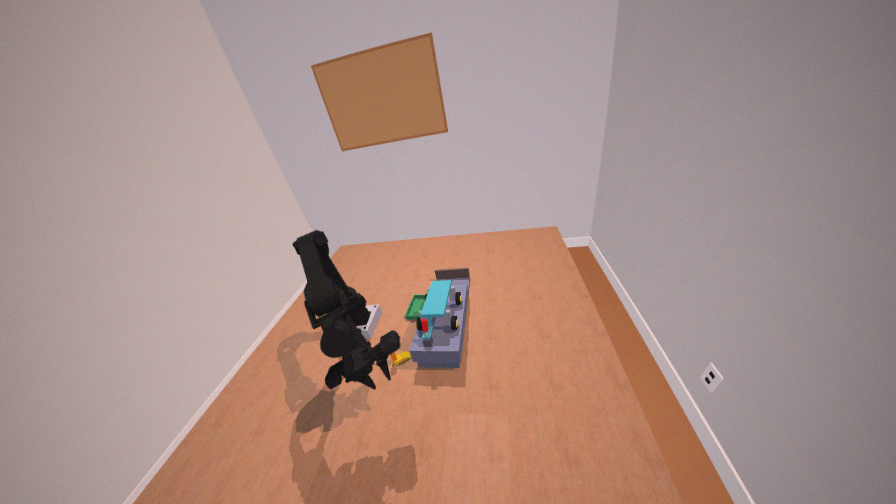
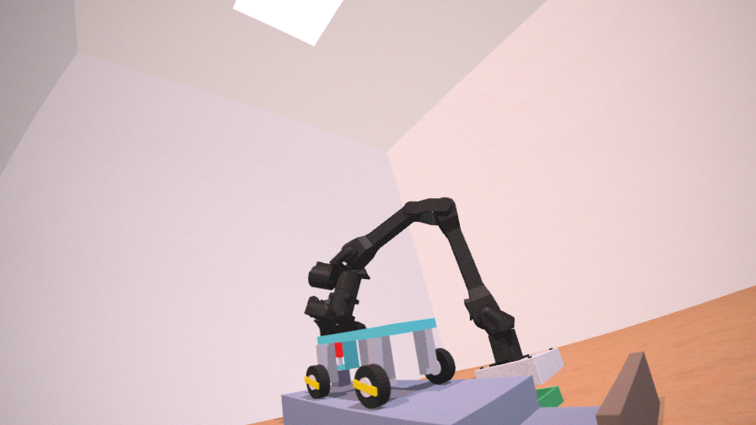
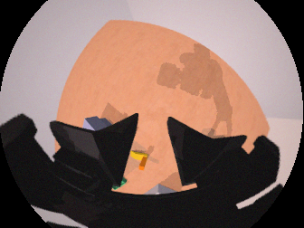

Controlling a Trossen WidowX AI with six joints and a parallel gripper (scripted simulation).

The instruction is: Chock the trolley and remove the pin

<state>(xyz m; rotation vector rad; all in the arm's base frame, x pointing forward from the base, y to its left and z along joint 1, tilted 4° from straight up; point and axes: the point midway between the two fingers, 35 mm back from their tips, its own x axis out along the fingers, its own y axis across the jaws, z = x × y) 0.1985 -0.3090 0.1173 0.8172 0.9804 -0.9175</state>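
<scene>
Right now my gripper tip is 2 cm past the yellow chock, 16 cm to the right of it and 12 cm above it. Round my gripper tip: trolley: 12 cm ahead, 28 cm to the left, 4 cm below; then red-headed stop pin: 9 cm ahead, 16 cm to the left, 1 cm below; then grey ramp: 12 cm ahead, 28 cm to the left, 10 cm below.
</scene>
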